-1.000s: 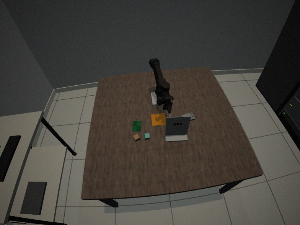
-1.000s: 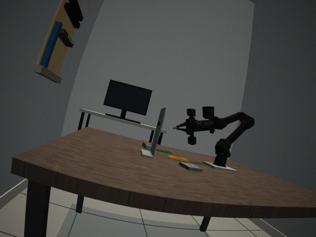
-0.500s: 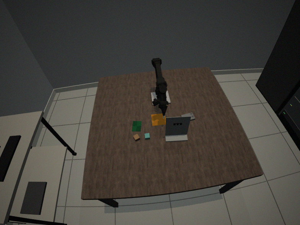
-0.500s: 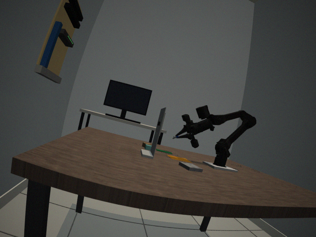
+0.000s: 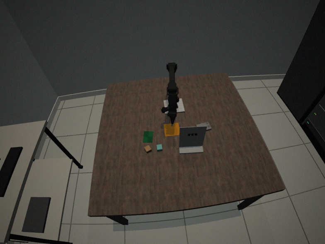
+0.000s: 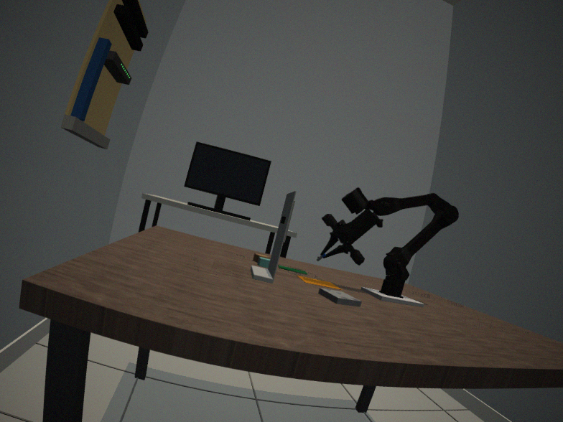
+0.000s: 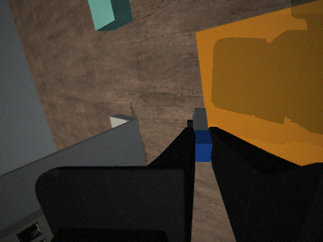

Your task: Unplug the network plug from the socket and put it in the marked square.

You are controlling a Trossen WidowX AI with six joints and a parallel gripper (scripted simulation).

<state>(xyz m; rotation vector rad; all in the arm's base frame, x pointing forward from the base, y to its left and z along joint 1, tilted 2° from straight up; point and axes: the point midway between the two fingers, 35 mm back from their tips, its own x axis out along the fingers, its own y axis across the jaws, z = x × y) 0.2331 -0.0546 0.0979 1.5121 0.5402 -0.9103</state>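
Now: the orange flat square 10 mm behind my gripper tip and 80 mm below it. Round my gripper tip: grey upright panel: 180 mm ahead, 100 mm to the left, 20 mm above; then blue network plug: right at my gripper tip; then teal cube: 140 mm ahead, 120 mm to the right, 70 mm below.
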